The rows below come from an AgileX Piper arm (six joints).
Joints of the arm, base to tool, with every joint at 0 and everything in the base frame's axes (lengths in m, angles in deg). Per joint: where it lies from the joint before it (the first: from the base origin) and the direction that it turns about. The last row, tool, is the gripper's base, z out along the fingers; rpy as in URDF.
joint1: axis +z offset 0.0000 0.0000 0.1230
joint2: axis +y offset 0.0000 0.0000 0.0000
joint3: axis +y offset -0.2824 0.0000 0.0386
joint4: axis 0.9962 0 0.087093 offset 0.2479 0.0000 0.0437
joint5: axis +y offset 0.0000 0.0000 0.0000
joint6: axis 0.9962 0 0.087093 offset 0.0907 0.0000 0.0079
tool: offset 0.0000 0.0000 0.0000 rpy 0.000 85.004 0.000
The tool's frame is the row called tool.
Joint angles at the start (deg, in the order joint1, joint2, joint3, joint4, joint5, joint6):
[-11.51, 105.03, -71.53, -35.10, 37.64, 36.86]
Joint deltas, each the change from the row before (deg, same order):
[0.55, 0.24, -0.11, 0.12, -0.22, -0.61]
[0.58, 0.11, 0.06, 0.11, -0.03, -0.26]
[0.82, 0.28, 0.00, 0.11, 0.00, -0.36]
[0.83, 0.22, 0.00, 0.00, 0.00, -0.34]
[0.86, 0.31, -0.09, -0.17, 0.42, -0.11]
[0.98, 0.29, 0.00, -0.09, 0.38, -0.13]
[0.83, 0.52, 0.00, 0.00, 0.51, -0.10]
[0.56, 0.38, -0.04, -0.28, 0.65, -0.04]
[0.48, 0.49, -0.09, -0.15, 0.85, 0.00]
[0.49, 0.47, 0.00, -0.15, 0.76, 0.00]
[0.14, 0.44, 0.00, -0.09, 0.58, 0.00]
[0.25, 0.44, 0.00, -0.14, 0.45, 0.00]
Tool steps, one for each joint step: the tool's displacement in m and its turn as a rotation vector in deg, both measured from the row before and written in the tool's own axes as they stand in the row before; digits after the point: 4 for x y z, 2 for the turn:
[0.0000, 0.0043, 0.0000, -0.46, -0.14, -1.01]
[0.0008, 0.0041, -0.0004, -0.35, 0.03, -0.71]
[0.0010, 0.0059, 0.0000, -0.45, 0.10, -1.04]
[0.0007, 0.0058, -0.0004, -0.40, 0.00, -1.10]
[0.0009, 0.0056, -0.0001, -0.08, 0.27, -1.03]
[0.0013, 0.0064, -0.0003, -0.19, 0.29, -1.12]
[0.0020, 0.0059, 0.0014, -0.06, 0.68, -0.98]
[0.0014, 0.0035, 0.0010, 0.29, 0.59, -0.85]
[0.0016, 0.0032, 0.0017, 0.39, 0.87, -0.67]
[0.0019, 0.0033, 0.0017, 0.35, 0.85, -0.71]
[0.0016, 0.0013, 0.0023, 0.37, 0.80, -0.36]
[0.0013, 0.0021, 0.0021, 0.28, 0.64, -0.49]

